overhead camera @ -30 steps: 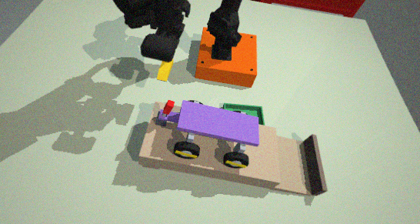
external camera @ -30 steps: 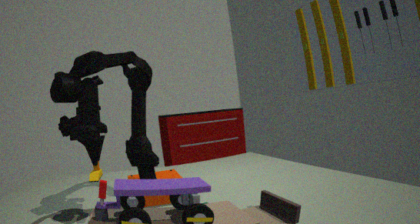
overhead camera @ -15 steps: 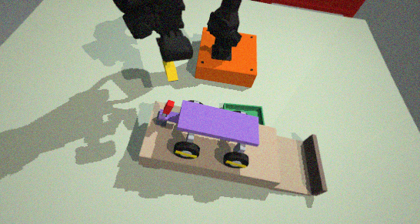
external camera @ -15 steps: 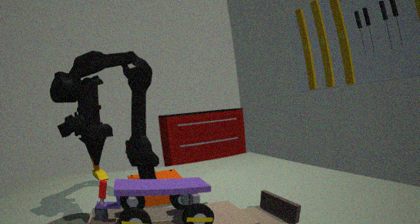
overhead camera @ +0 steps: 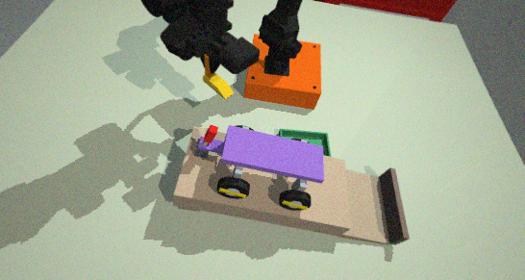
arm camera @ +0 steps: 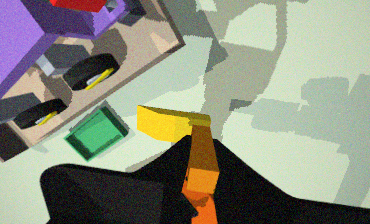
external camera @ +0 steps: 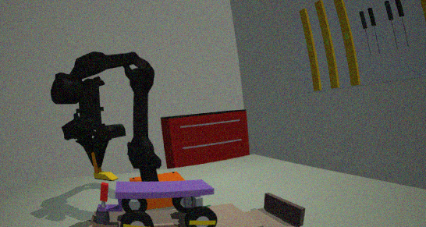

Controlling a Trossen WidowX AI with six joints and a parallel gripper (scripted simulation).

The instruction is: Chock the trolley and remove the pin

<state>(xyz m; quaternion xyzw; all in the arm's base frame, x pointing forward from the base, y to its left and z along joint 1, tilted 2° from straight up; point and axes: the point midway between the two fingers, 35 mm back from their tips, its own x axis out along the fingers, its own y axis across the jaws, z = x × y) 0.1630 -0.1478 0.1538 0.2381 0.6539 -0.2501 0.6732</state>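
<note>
Right now the yellow chock is 2 cm to the left of my gripper tip, 1 cm below it and 1 cm ahead of it. From my gripper tip the other things lie so: trolley (16 cm ahead, 13 cm to the left, 6 cm below); then dark end wall (41 cm to the left, 18 cm ahead, 14 cm below); then red-headed stop pin (13 cm ahead, 4 cm below, 1 cm to the left).
</note>
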